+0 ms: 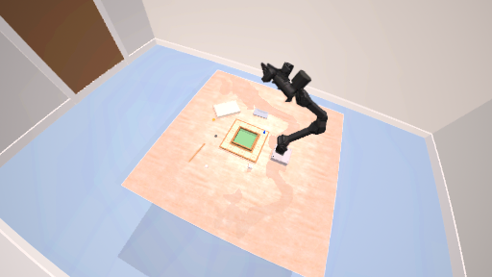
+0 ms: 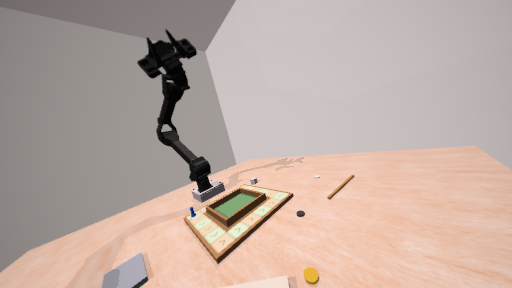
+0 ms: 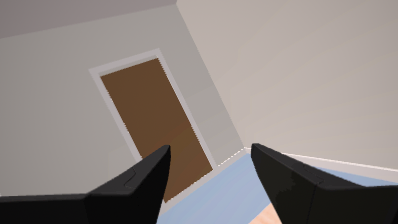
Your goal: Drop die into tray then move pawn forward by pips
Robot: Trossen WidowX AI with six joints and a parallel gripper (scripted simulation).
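Right now the die is 58 cm below my gripper tip, 25 cm to the left of it and 14 cm behind it. Also, from my gripper tip: grey block 59 cm below, 21 cm to the right, 3 cm ahead; then blue pawn 56 cm below, 9 cm behind, 4 cm to the right; then black disc 59 cm below, 20 cm ahead, 18 cm to the left.
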